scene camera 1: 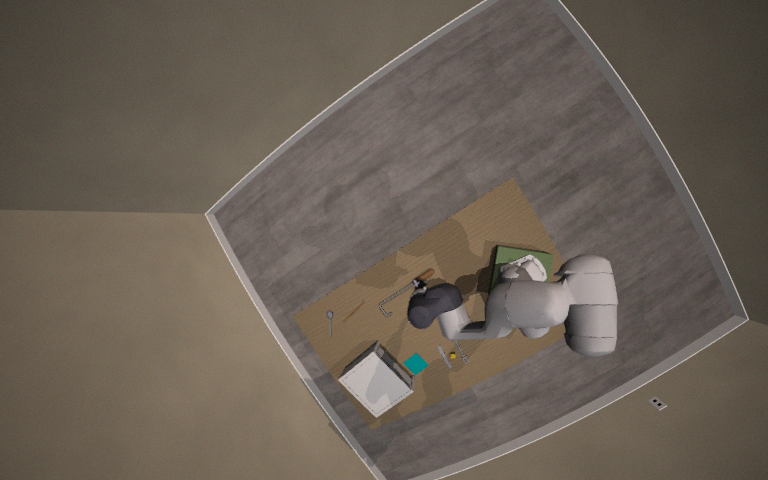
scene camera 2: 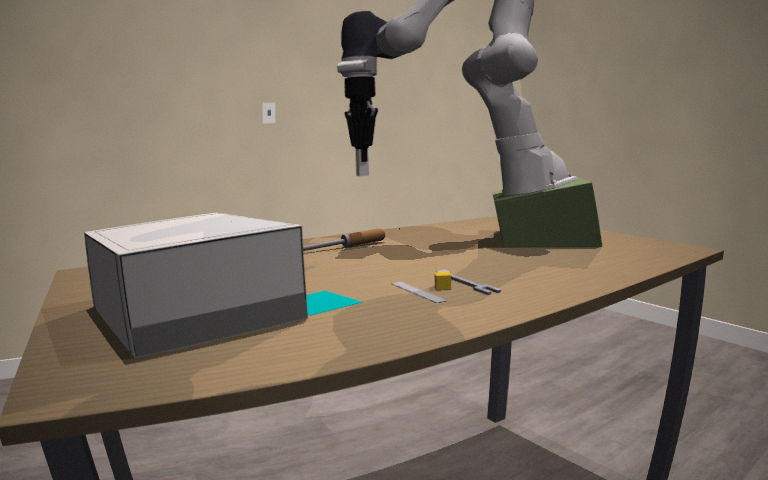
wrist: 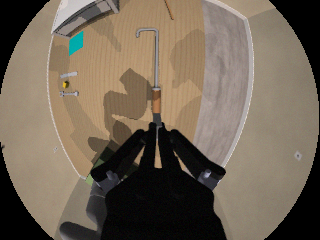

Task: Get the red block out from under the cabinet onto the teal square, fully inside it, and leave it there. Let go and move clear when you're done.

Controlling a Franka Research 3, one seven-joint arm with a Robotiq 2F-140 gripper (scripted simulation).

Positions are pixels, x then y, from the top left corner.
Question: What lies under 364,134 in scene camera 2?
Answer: The gripper.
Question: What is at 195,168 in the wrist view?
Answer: The gripper.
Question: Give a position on a teal square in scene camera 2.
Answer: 323,301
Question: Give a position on a hooked tool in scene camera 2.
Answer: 347,240
